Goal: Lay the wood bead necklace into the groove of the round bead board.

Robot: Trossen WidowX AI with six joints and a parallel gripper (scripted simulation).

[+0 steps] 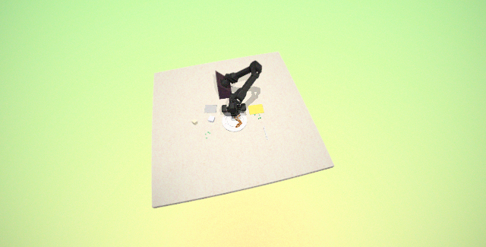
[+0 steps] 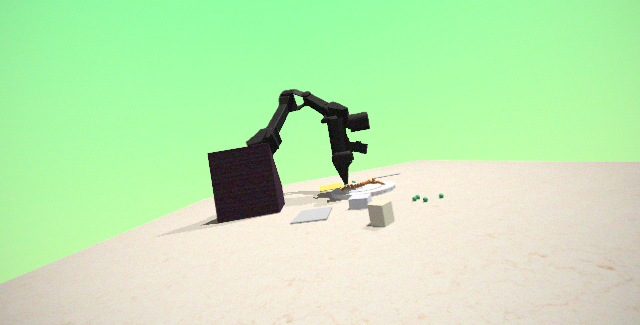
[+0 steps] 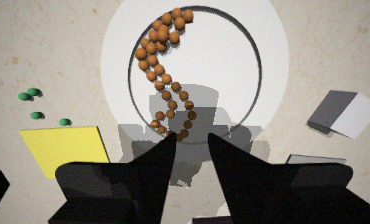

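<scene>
My gripper tip is 50 mm short of the round white bead board, 20 mm above it and 10 mm to the left of it. The rest, counted from my gripper tip: thin white strip (220 mm to the left, 200 mm ahead, 30 mm below); yellow card (190 mm to the left, 40 mm behind, 30 mm below); grey flat plate (190 mm to the right, 110 mm behind, 30 mm below).
</scene>
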